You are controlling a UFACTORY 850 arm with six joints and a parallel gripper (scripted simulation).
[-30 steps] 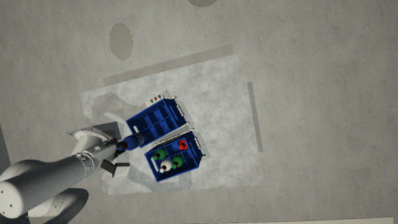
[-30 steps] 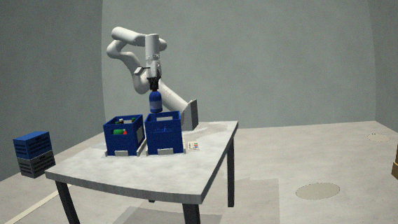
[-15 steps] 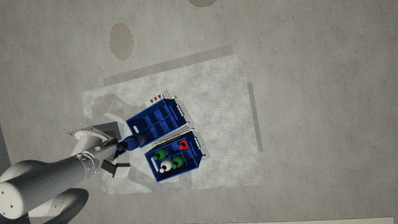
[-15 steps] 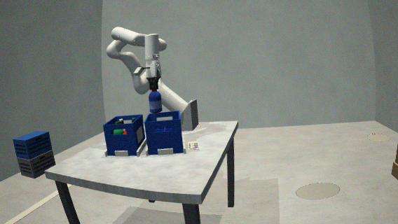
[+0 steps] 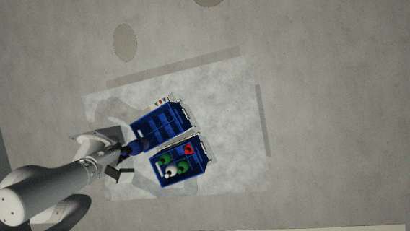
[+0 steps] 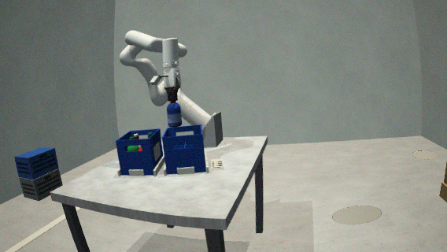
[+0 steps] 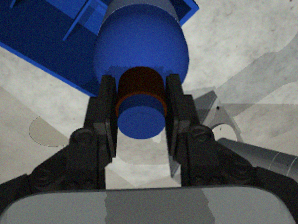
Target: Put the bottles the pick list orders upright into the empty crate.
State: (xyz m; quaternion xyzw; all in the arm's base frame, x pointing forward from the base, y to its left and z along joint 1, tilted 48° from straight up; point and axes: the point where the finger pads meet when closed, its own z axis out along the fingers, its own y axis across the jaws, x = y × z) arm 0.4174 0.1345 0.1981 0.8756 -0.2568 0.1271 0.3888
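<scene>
My hand is 7 cm above the blue-label bottle. The rest, counted from my hand: red-label bottle 25 cm below, 21 cm ahead, 10 cm to the right; green-label bottle 25 cm below, 13 cm to the right, 4 cm ahead; white-label bottle 25 cm below, 22 cm to the right, 6 cm ahead.
</scene>
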